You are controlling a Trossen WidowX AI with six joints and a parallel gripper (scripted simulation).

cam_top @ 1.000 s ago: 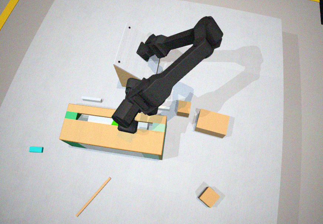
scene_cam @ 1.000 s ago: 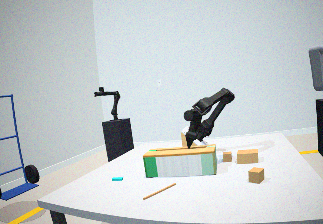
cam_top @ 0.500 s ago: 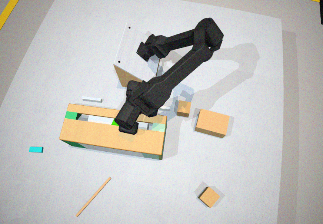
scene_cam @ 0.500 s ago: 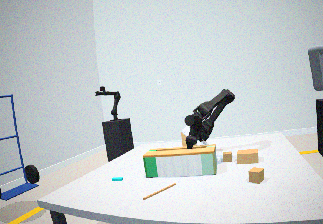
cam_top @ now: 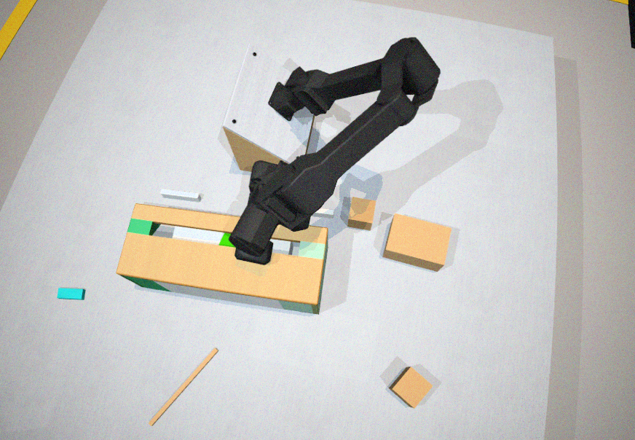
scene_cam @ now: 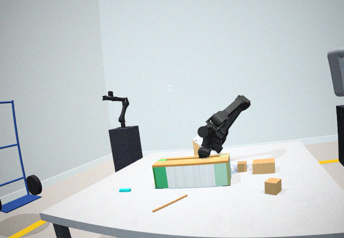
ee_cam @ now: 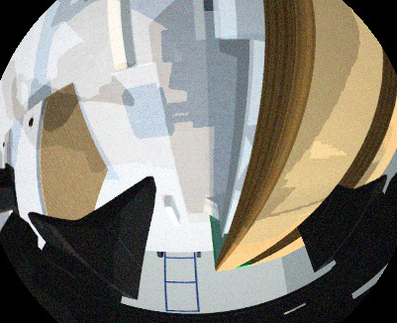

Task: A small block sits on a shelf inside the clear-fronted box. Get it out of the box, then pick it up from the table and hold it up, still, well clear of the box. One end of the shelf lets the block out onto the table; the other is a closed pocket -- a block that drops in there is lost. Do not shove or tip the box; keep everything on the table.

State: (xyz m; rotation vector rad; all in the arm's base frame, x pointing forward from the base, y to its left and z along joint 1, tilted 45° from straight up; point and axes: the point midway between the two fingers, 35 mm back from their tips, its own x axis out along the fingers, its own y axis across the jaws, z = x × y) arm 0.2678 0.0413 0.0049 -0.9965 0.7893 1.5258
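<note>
The green block lies 50 mm ahead of my gripper tip and 30 mm to the right of it. Also, from my gripper tip: clear-fronted box 40 mm ahead, 40 mm to the right, 20 mm below; thin stick 340 mm ahead, 50 mm to the right, 80 mm below.
</note>
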